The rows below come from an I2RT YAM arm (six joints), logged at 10 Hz.
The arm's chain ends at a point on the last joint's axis. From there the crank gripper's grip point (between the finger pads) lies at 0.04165 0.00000 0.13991 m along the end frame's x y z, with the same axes.
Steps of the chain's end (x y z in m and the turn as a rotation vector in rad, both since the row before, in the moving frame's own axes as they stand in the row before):
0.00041, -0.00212, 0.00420, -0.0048, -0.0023, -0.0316
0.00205, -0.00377, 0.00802, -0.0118, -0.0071, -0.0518
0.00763, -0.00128, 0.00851, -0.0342, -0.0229, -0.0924
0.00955, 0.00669, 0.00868, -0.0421, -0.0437, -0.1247
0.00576, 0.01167, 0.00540, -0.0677, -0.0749, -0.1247
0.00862, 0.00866, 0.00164, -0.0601, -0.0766, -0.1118
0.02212, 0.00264, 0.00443, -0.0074, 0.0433, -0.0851
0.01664, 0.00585, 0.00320, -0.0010, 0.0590, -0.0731
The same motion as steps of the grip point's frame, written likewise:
0.00008, -0.00276, 0.00430, -0.0048, -0.0023, -0.0316
0.00104, -0.00425, 0.00832, -0.0118, -0.0071, -0.0518
0.00446, -0.00018, 0.00941, -0.0342, -0.0229, -0.0924
0.00346, 0.00780, 0.01035, -0.0421, -0.0437, -0.1247
-0.00452, 0.01669, 0.00797, -0.0677, -0.0749, -0.1247
-0.00197, 0.01309, 0.00430, -0.0601, -0.0766, -0.1118
0.02802, -0.00013, 0.00251, -0.0074, 0.0433, -0.0851
0.02470, 0.00265, 0.00050, -0.0010, 0.0590, -0.0731

